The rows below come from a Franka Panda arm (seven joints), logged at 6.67 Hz.
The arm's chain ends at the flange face. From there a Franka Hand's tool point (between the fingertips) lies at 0.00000 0.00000 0.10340 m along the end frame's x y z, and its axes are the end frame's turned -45 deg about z.
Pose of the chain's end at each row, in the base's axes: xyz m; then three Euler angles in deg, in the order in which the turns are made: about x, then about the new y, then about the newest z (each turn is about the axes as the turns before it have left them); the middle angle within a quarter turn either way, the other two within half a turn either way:
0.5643 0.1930 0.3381 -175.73 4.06 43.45
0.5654 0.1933 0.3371 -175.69 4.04 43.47
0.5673 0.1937 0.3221 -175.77 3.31 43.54
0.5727 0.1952 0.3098 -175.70 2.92 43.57
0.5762 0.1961 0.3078 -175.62 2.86 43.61
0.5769 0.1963 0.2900 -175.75 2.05 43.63
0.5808 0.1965 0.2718 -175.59 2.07 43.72
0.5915 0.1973 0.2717 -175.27 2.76 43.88
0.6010 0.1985 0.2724 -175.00 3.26 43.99
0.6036 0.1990 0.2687 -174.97 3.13 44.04
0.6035 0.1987 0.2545 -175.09 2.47 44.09
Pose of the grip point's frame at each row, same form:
0.5716 0.2007 0.2352 -175.73 4.06 -1.55
0.5727 0.2011 0.2342 -175.69 4.04 -1.53
0.5733 0.2013 0.2192 -175.77 3.31 -1.46
0.5780 0.2029 0.2068 -175.70 2.92 -1.43
0.5814 0.2040 0.2048 -175.62 2.86 -1.39
0.5806 0.2040 0.1870 -175.75 2.05 -1.37
0.5845 0.2044 0.1688 -175.59 2.07 -1.28
0.5965 0.2058 0.1688 -175.27 2.76 -1.12
0.6069 0.2075 0.1696 -175.00 3.26 -1.01
0.6092 0.2081 0.1659 -174.97 3.13 -0.96
0.6080 0.2075 0.1516 -175.09 2.47 -0.91

